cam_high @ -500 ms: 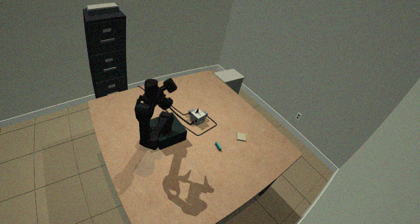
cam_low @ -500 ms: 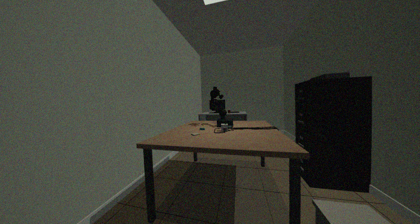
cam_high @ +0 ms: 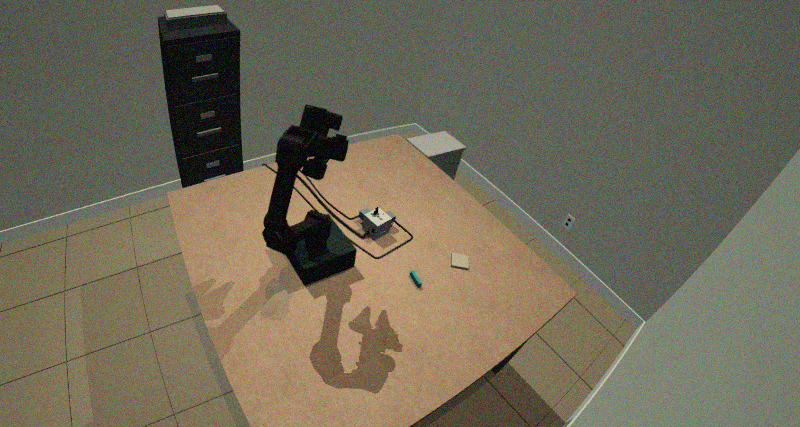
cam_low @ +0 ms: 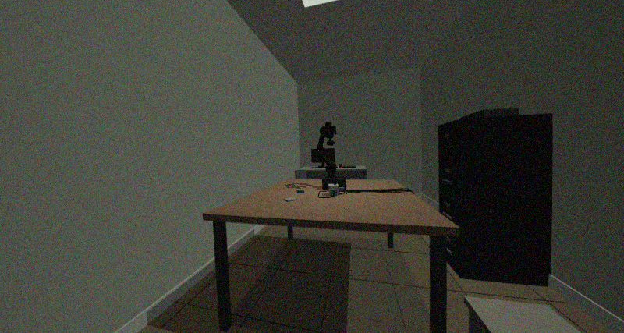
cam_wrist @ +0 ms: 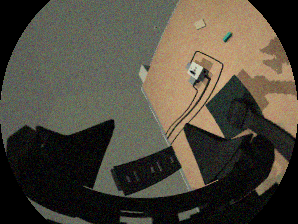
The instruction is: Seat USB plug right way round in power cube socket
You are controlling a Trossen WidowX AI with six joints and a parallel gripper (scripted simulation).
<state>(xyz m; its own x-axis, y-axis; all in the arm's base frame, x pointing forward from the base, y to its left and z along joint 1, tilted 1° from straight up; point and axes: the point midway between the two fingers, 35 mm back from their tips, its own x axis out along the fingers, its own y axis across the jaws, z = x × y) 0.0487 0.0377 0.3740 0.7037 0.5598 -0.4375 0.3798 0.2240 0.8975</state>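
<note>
The dark USB plug lies 36 cm below my gripper tip, 23 cm ahead of it and 2 cm to the left of it. From my gripper tip the other things lie so: flat beige pad 44 cm below, 44 cm ahead, 27 cm to the right; then teal marker 44 cm below, 27 cm to the right, 23 cm ahead.
</note>
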